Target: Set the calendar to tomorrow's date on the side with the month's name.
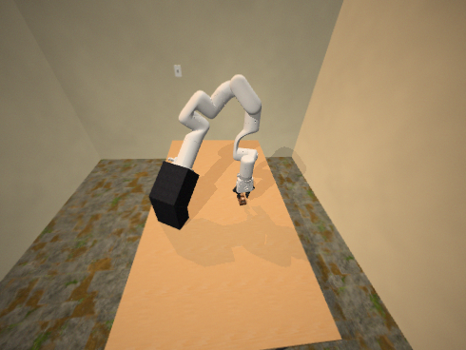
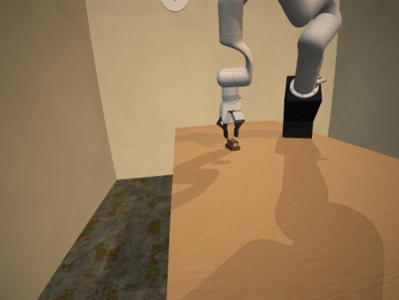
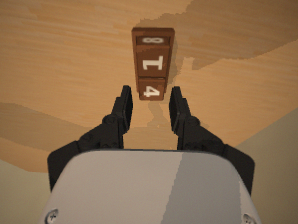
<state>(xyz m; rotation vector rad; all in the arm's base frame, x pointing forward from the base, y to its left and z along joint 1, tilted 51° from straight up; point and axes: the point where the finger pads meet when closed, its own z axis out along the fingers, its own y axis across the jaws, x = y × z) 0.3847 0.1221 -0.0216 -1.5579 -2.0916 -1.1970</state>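
My gripper is now 4 cm above the brown digit cube.
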